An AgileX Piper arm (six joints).
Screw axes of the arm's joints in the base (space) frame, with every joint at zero. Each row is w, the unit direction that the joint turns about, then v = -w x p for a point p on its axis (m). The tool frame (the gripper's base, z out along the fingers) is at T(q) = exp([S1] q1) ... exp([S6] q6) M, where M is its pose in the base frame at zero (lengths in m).
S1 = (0, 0, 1, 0, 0, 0)
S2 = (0, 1, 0, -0.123, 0, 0)
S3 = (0, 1, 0, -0.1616, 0, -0.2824)
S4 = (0.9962, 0, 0.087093, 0, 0.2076, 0)
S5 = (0, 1, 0, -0.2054, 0, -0.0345)
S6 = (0.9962, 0, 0.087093, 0, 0.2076, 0)
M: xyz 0.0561 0 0.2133 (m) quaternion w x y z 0.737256 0 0.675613 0
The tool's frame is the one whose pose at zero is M.
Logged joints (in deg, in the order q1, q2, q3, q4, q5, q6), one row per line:
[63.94 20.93 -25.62 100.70 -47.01 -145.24]
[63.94 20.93 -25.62 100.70 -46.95 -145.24]
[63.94 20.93 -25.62 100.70 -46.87 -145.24]
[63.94 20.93 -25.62 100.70 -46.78 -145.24]
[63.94 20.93 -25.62 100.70 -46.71 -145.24]
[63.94 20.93 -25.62 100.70 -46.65 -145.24]
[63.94 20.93 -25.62 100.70 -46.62 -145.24]
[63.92 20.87 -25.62 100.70 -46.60 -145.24]
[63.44 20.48 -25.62 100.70 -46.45 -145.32]
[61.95 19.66 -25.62 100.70 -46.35 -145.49]
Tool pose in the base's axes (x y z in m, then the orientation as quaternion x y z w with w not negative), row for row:
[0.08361 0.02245 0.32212 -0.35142 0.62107 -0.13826 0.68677]
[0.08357 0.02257 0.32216 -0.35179 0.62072 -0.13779 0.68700]
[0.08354 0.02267 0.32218 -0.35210 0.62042 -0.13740 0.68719]
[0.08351 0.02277 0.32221 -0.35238 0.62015 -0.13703 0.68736]
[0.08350 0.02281 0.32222 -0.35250 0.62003 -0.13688 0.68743]
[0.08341 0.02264 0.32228 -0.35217 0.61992 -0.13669 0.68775]
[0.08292 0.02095 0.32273 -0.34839 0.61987 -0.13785 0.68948]
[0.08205 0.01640 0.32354 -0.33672 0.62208 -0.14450 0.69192]
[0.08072 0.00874 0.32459 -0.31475 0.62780 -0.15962 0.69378]
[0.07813 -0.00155 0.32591 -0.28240 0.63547 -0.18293 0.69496]
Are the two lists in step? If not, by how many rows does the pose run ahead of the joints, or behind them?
The pose runs 2 rows ahead of the joints: the pose in row i belongs to the joints in row i + 2.
